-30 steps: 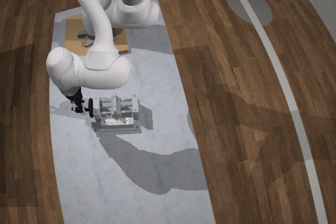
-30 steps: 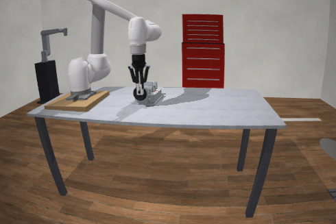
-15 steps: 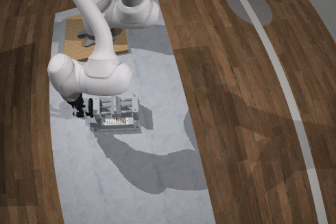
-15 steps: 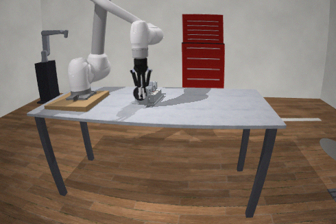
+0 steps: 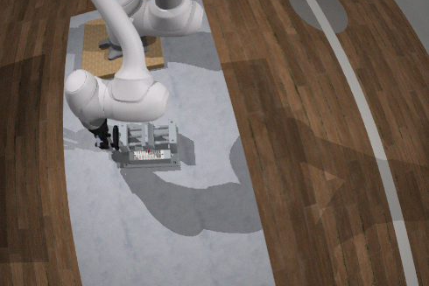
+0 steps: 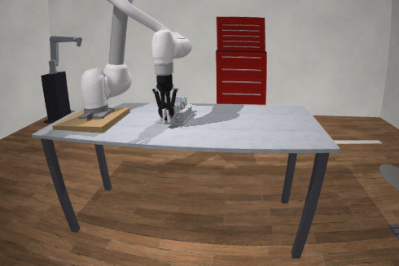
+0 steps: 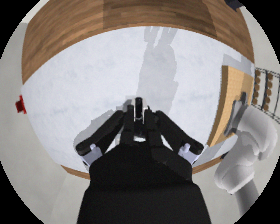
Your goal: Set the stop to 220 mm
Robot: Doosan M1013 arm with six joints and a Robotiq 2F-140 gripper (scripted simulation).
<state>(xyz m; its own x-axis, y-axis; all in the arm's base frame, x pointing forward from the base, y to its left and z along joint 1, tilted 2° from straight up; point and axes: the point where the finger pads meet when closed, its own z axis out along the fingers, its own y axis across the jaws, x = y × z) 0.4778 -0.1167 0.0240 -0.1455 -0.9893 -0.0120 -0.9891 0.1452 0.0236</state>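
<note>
Right now the black handwheel is 2 cm to the left of my hand and 1 cm below it. Round my hand: grey stop fixture (2 cm ahead, 15 cm to the left, 2 cm above).
</note>
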